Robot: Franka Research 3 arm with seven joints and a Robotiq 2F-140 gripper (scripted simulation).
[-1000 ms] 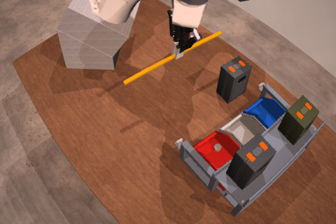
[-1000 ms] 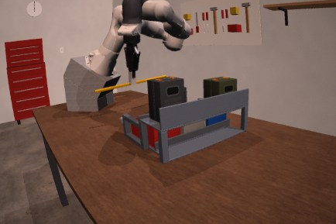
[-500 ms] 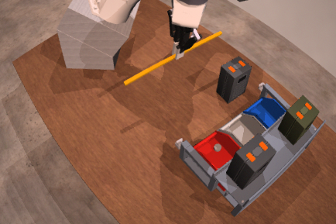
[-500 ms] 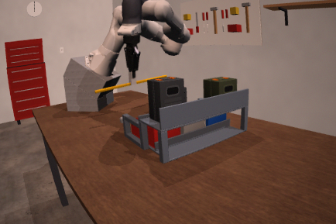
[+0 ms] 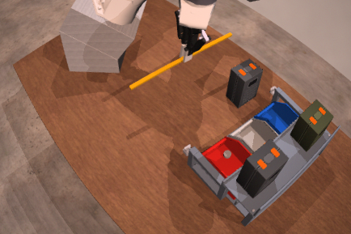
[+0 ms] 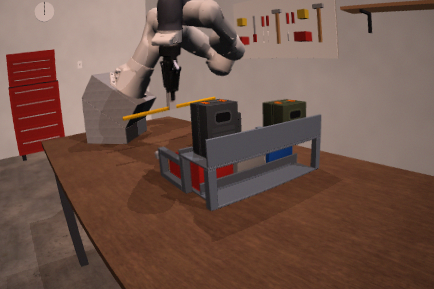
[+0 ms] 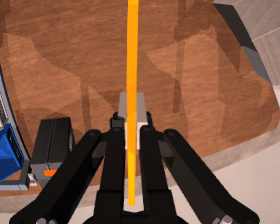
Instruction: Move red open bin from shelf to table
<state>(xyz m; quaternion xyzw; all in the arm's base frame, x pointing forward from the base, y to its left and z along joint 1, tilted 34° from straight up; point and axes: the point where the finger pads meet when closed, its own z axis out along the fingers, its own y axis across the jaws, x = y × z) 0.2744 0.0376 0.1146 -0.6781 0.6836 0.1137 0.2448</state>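
The yellow bar is 10 mm behind my hand and 30 mm below it. From my hand the other things lie so: blue bin 300 mm ahead, 160 mm to the left, 140 mm below; red bin 310 mm ahead, 60 mm to the right, 140 mm below; white bin 310 mm ahead, 50 mm to the left, 140 mm below.
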